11 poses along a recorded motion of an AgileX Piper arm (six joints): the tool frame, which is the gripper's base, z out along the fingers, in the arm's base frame.
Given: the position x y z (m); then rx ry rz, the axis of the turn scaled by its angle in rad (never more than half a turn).
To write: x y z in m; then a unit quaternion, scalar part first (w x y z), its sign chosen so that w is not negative. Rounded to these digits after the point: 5 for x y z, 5 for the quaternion.
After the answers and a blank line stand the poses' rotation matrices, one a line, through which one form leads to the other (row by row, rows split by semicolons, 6 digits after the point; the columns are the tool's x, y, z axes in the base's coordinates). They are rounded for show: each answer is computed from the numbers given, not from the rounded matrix.
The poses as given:
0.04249, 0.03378, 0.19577, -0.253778, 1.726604, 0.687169
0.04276, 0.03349, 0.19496, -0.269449, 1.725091, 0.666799
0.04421, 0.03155, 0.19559, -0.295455, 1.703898, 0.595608
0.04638, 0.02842, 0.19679, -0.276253, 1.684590, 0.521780
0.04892, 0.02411, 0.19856, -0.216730, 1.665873, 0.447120
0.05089, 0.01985, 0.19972, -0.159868, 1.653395, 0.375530
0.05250, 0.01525, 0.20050, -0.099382, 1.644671, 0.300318
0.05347, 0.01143, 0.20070, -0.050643, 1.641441, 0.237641
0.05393, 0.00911, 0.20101, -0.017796, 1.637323, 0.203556
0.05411, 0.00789, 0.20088, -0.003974, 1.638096, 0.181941
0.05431, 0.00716, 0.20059, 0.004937, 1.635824, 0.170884
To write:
0.04249, 0.03378, 0.19577, 0.59157, -0.10909, 0.74221, 0.29539
0.04276, 0.03349, 0.19496, 0.59422, -0.11595, 0.74237, 0.28695
0.04421, 0.03155, 0.19559, 0.61018, -0.12798, 0.73807, 0.25800
0.04638, 0.02842, 0.19679, 0.62745, -0.12050, 0.73484, 0.22761
0.04892, 0.02411, 0.19856, 0.64544, -0.09523, 0.73195, 0.19645
0.05089, 0.01985, 0.19972, 0.65885, -0.07062, 0.73035, 0.16588
0.05250, 0.01525, 0.20050, 0.66939, -0.04408, 0.72954, 0.13321
0.05347, 0.01143, 0.20070, 0.67512, -0.02251, 0.72975, 0.10565
0.05393, 0.00911, 0.20101, 0.67855, -0.00792, 0.72890, 0.09062
0.05411, 0.00789, 0.20088, 0.67923, -0.00177, 0.72944, 0.08102
0.05431, 0.00716, 0.20059, 0.68049, 0.00220, 0.72879, 0.07613

-0.276276 -0.511432 0.813701; 0.187556 0.801684 0.567560; -0.942600 0.309418 -0.125564
-0.266913 -0.513184 0.815720; 0.168860 0.808430 0.563851; -0.948812 0.288241 -0.129125
-0.222605 -0.503762 0.834668; 0.125931 0.834119 0.537017; -0.966741 0.224653 -0.122239
-0.183578 -0.462724 0.867286; 0.108519 0.867348 0.485727; -0.976997 0.183286 -0.109012
-0.148680 -0.393000 0.907439; 0.114198 0.904675 0.410514; -0.982269 0.164663 -0.089628
-0.121870 -0.321736 0.938954; 0.115429 0.934992 0.335360; -0.985811 0.149253 -0.076810
-0.099946 -0.242666 0.964948; 0.114023 0.960621 0.253388; -0.988438 0.135352 -0.068341
-0.087401 -0.175515 0.980589; 0.109794 0.976662 0.184598; -0.990104 0.123797 -0.066091
-0.079019 -0.134528 0.987754; 0.111429 0.983451 0.142856; -0.990626 0.121353 -0.062721
-0.077294 -0.112641 0.990625; 0.107477 0.986866 0.120599; -0.991198 0.115791 -0.064172
-0.073859 -0.100408 0.992201; 0.106820 0.988398 0.107975; -0.991531 0.113962 -0.062277

